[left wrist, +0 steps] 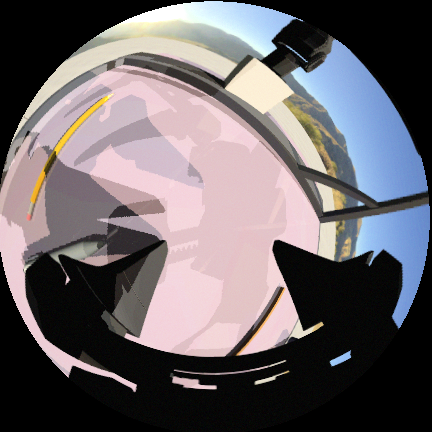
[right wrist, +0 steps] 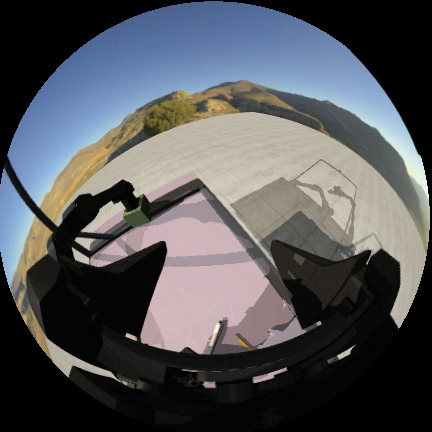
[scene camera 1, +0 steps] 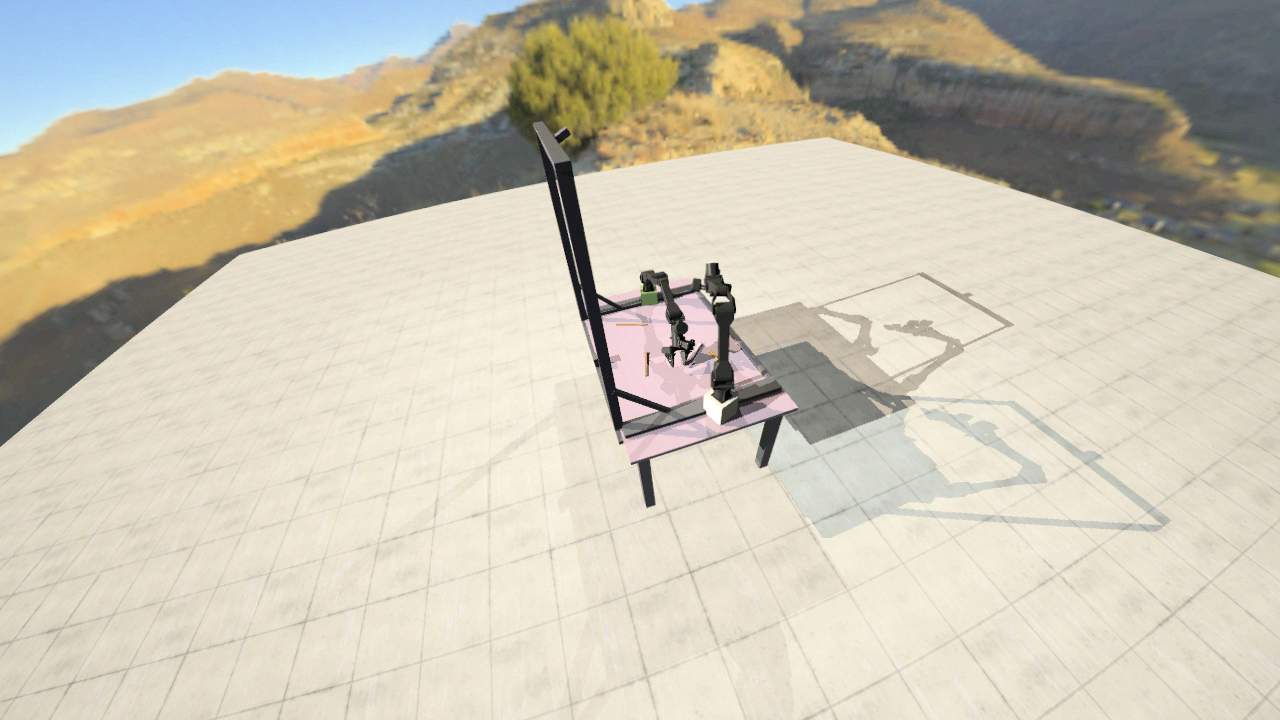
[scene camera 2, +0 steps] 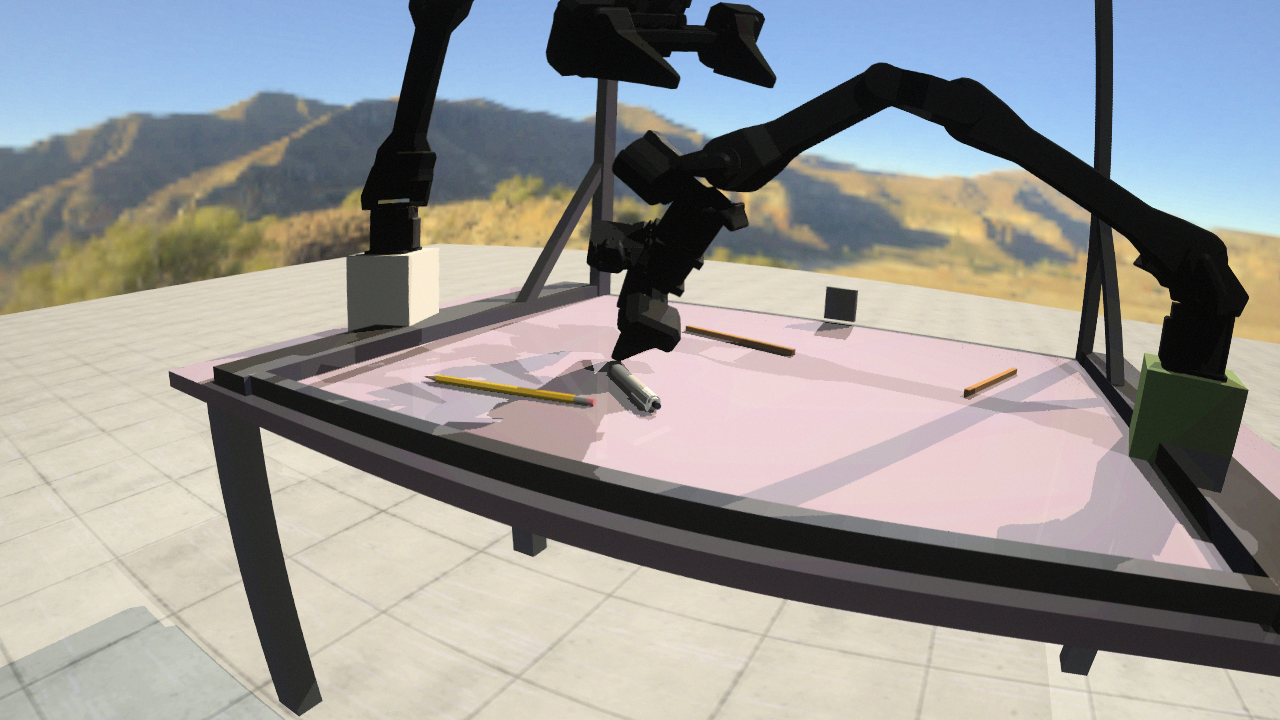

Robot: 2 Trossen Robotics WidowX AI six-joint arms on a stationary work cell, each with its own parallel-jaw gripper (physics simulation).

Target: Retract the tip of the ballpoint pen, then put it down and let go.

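Places are measured from the left arm's base along level axes (x right, y back, z down), in millimetres.
Pixels of known places: left gripper, fingertip midpoint: [left wrist: 221, 246] [scene camera 1: 678, 366] [scene camera 2: 617, 332]; right gripper, fingertip midpoint: [right wrist: 219, 246] [scene camera 2: 728, 82]; left arm's base, origin of the base link: [right wrist: 132, 204] [scene camera 1: 648, 288] [scene camera 2: 1191, 369]; right arm's base, origin of the base link: [left wrist: 270, 69] [scene camera 1: 721, 395] [scene camera 2: 393, 251].
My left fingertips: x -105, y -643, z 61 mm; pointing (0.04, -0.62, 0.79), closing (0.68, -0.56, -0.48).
Observation:
Ahead of a thing's pixels: the offset from my left fingertips to its top centre. Level surfaces: height alone.
The ballpoint pen @[dx -107, dy +117, dz +8 mm] [scene camera 2: 635, 389] [left wrist: 87, 248] [right wrist: 215, 336] is a thick grey-white barrel lying on the pink table @[dz +23 mm] [scene camera 2: 850, 447]. Its dark end points toward the front in scene camera 2. Whether its tip is out cannot be told. My left gripper [scene camera 2: 617, 359] [left wrist: 221, 246] points down, open and empty, low over the pen's far end. In the left wrist view the pen lies outside the fingers, at the left, partly hidden behind one finger. My right gripper [scene camera 2: 725, 85] [right wrist: 219, 246] is open and empty, high above the table.
A yellow pencil @[dx -203, dy +39, dz +15 mm] [scene camera 2: 510, 388] [left wrist: 67, 140] [right wrist: 243, 341] lies beside the pen. Two thin orange-brown sticks @[dx +158, dy +64, dz +16 mm] [scene camera 2: 741, 341] @[dx +227, dy +406, dz +16 mm] [scene camera 2: 989, 382] lie farther off. Cream @[dx -145, dy -286, dz -87 mm] [scene camera 2: 380, 288] [left wrist: 259, 86] and green @[dx +105, dy +643, dz -61 mm] [scene camera 2: 1186, 405] [right wrist: 137, 210] arm bases stand at the sides, near dark rails and frame posts.

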